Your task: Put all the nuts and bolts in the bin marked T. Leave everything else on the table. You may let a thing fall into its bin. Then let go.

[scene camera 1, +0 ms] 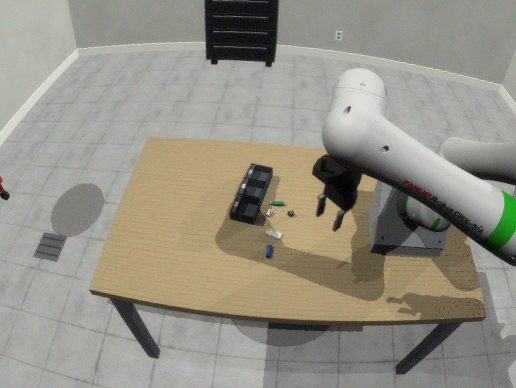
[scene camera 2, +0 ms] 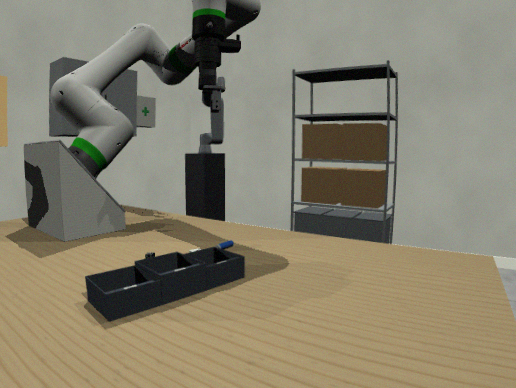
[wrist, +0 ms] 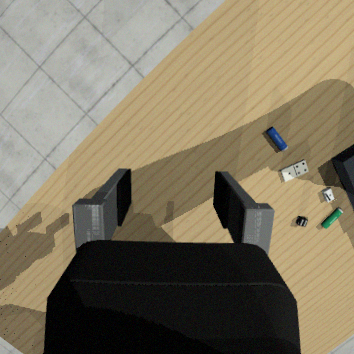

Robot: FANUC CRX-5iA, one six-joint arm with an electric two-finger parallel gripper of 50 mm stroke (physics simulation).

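Places are measured from the arm's base along level axes (x ahead, y left, z up), in millimetres.
Where they show: gripper, fingertip midpoint: (scene camera 1: 327, 221) (scene camera 2: 215, 111) (wrist: 172, 186); arm's base, link origin: (scene camera 1: 415, 203) (scene camera 2: 71, 174).
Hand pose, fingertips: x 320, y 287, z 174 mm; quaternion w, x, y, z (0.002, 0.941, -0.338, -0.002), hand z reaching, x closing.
Each offset is from my fingertips to the top centre of the thing. "*": to the spot under its first point. Level surfaces: height alone.
A black three-part bin row stands on the table {333 mm down} (scene camera 1: 170, 200) (scene camera 2: 400, 310) (wrist: 200, 95). Its middle bin, marked T {350 mm right, 251 mm ahead, 287 mm down} (scene camera 1: 243, 186) (scene camera 2: 181, 286), is dark inside, and its contents cannot be made out. In the wrist view part of the bin row {* 265 mm right, 236 mm ahead, 326 mm down} (wrist: 348, 171) shows at the right edge. No nut or bolt can be made out on the table. My gripper (scene camera 1: 328, 221) (scene camera 2: 215, 105) (wrist: 172, 186) is open and empty, high above the table, between the bin row and the robot's base.
Beside the bin row lie a green battery {329 mm right, 159 mm ahead, 319 mm down} (scene camera 1: 277, 203) (wrist: 332, 218), a white-grey sharpener {278 mm right, 176 mm ahead, 322 mm down} (scene camera 1: 269, 213) (wrist: 328, 195), a black die {291 mm right, 103 mm ahead, 317 mm down} (scene camera 1: 291, 213) (scene camera 2: 150, 255) (wrist: 301, 221), a white domino {192 mm right, 146 mm ahead, 326 mm down} (scene camera 1: 274, 234) (wrist: 294, 170) and a blue battery {121 mm right, 150 mm ahead, 319 mm down} (scene camera 1: 269, 250) (scene camera 2: 226, 245) (wrist: 277, 139).
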